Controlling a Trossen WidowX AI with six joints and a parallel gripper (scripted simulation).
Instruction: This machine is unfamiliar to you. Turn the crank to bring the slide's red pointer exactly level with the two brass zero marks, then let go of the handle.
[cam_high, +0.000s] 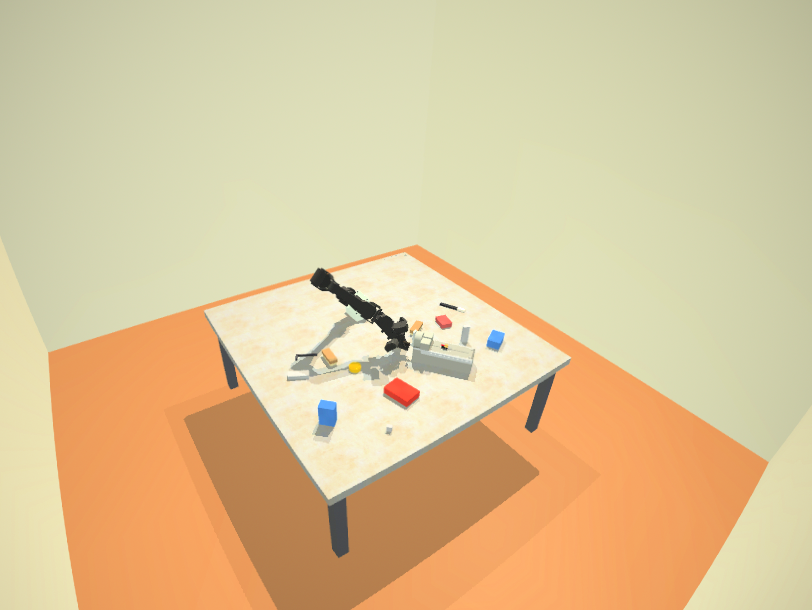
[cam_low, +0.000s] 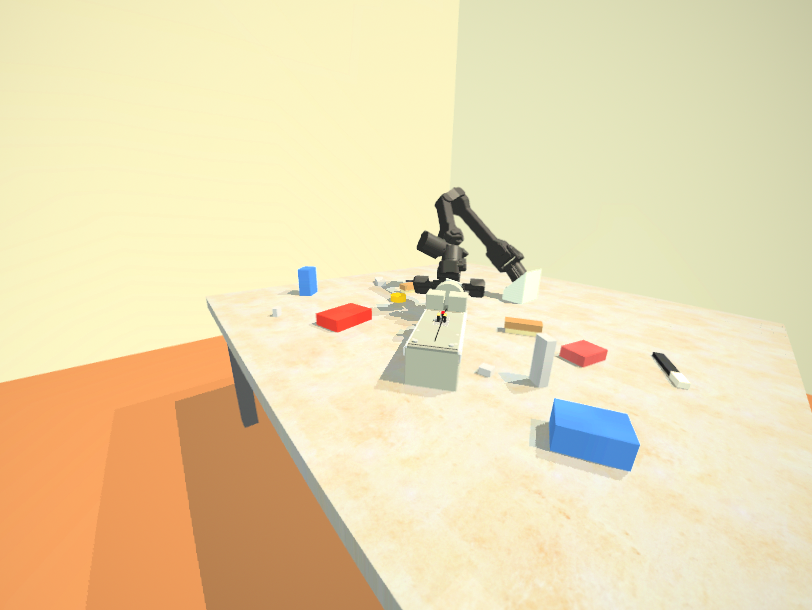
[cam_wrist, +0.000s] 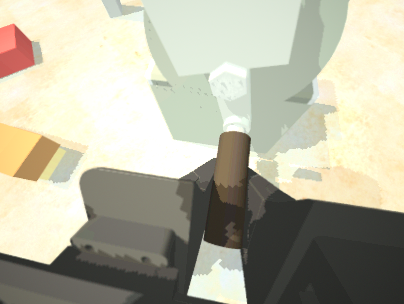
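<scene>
My gripper tip is now 30 mm below the brown crank handle, 10 mm to the left of it and 10 mm past it. Round my gripper tip: red pointer: 110 mm ahead, 100 mm to the left, 50 mm above; crank: 40 mm above; yellow disc: 250 mm to the right, 40 mm behind, 20 mm below.
</scene>
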